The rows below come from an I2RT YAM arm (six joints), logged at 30 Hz.
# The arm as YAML. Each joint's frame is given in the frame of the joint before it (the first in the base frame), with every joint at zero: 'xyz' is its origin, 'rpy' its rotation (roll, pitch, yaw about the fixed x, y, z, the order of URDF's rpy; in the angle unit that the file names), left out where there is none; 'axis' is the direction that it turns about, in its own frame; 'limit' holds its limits. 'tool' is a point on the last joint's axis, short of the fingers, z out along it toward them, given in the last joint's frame.
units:
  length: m
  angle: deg
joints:
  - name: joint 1
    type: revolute
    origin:
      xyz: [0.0, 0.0, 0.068]
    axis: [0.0, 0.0, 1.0]
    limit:
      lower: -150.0
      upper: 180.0
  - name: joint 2
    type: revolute
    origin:
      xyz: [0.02, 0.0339, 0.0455]
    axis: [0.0, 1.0, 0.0]
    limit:
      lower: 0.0
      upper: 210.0
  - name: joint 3
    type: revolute
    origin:
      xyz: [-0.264, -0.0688, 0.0]
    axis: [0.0, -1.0, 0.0]
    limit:
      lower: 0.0
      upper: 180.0
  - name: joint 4
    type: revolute
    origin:
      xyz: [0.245, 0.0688, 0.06]
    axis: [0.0, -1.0, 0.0]
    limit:
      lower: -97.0
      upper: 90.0
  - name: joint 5
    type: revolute
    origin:
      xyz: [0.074, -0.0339, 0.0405]
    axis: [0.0, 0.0, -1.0]
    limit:
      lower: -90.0
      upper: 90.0
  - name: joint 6
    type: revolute
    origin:
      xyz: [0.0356, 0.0, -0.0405]
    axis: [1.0, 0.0, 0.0]
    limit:
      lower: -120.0
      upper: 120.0
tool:
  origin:
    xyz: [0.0, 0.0, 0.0]
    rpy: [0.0, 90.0, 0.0]
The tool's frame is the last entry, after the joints.
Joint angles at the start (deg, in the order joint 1, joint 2, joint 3, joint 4, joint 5, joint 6): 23.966, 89.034, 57.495, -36.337, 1.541, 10.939
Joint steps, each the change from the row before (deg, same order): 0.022, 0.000, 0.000, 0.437, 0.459, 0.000; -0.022, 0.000, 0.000, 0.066, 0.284, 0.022; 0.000, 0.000, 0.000, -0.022, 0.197, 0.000; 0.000, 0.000, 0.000, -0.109, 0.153, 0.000; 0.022, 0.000, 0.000, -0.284, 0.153, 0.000; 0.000, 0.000, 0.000, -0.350, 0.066, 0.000; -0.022, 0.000, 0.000, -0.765, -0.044, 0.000; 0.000, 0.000, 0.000, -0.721, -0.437, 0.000; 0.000, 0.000, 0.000, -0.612, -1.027, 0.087; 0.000, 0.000, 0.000, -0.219, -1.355, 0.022; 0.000, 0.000, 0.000, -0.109, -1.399, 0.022; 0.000, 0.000, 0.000, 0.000, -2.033, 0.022; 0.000, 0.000, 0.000, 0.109, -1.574, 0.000; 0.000, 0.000, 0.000, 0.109, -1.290, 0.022
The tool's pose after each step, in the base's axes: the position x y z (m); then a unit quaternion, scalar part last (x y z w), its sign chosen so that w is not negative. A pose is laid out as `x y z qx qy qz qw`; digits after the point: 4 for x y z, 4 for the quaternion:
0.2726 0.1199 0.1993 -0.1080 0.9746 0.0424 0.1917
0.2728 0.1197 0.1993 -0.1071 0.9745 0.0402 0.1930
0.2728 0.1196 0.1993 -0.1068 0.9745 0.0386 0.1933
0.2727 0.1194 0.1992 -0.1066 0.9747 0.0370 0.1928
0.2722 0.1192 0.1990 -0.1066 0.9752 0.0351 0.1908
0.2716 0.1189 0.1988 -0.1067 0.9758 0.0336 0.1882
0.2704 0.1183 0.1982 -0.1068 0.9770 0.0319 0.1818
0.2692 0.1180 0.1977 -0.1078 0.9781 0.0336 0.1748
0.2679 0.1182 0.1973 -0.1088 0.9791 0.0406 0.1671
0.2672 0.1188 0.1972 -0.1107 0.9793 0.0512 0.1618
0.2667 0.1195 0.1971 -0.1126 0.9791 0.0624 0.1573
0.2661 0.1206 0.1972 -0.1153 0.9784 0.0791 0.1520
0.2659 0.1216 0.1973 -0.1176 0.9775 0.0922 0.1487
0.2657 0.1224 0.1974 -0.1193 0.9766 0.1031 0.1461

